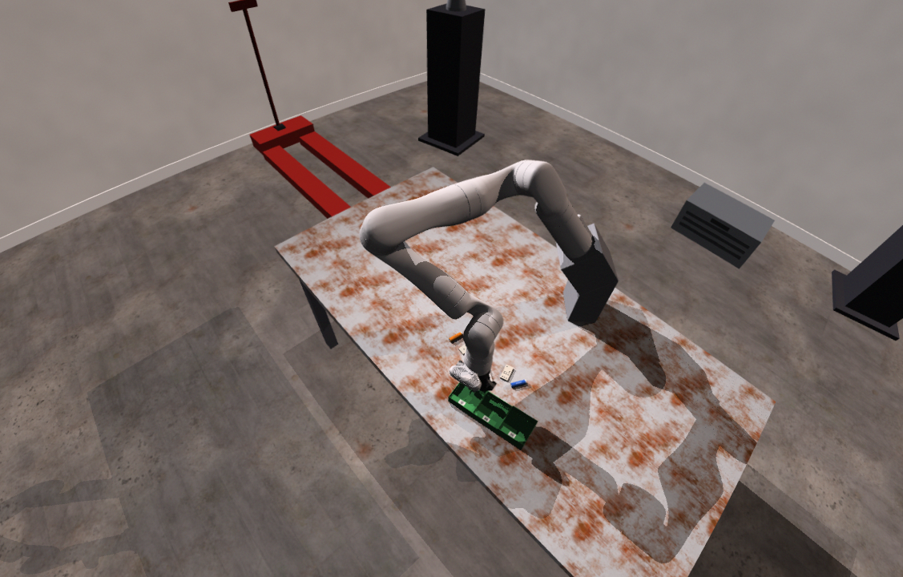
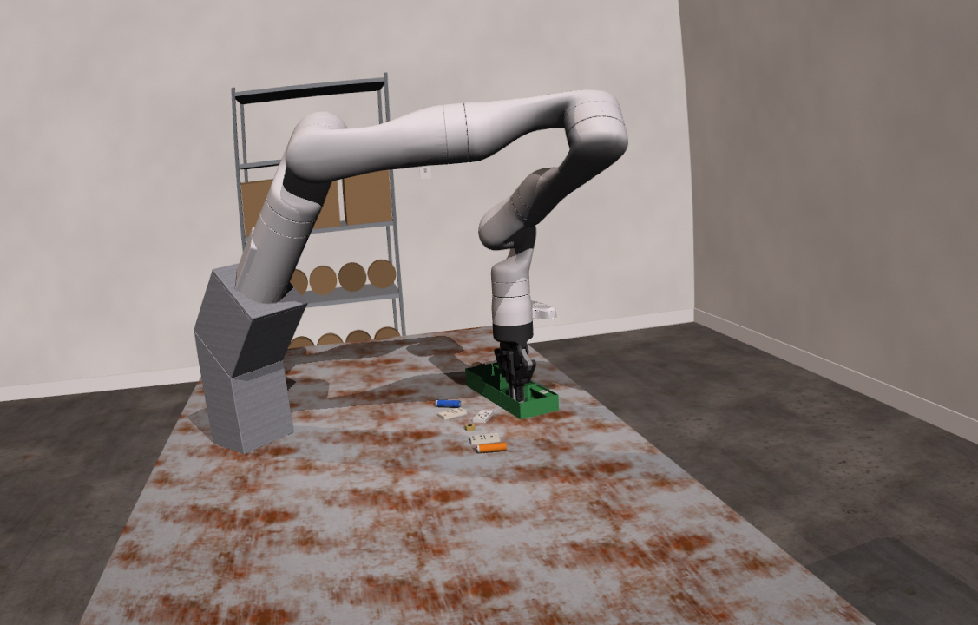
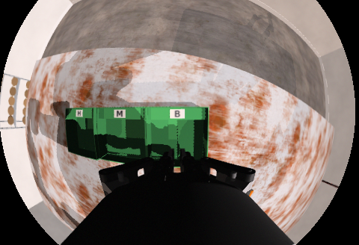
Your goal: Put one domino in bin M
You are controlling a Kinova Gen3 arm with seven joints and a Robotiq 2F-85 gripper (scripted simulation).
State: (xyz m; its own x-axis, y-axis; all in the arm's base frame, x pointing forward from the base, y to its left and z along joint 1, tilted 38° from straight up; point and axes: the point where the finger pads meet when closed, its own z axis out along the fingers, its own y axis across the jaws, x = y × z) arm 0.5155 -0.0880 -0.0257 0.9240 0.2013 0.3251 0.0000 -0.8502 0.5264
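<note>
Right now the green bin is 3 cm ahead of my hand, 8 cm to the left of it and 2 cm below it. Also, from my hand: blue cylinder (10 cm behind, 10 cm to the left, 3 cm below); then white domino (12 cm behind, 10 cm to the right, 3 cm below); then yellow nut (12 cm behind, 4 cm to the right, 3 cm below).
</note>
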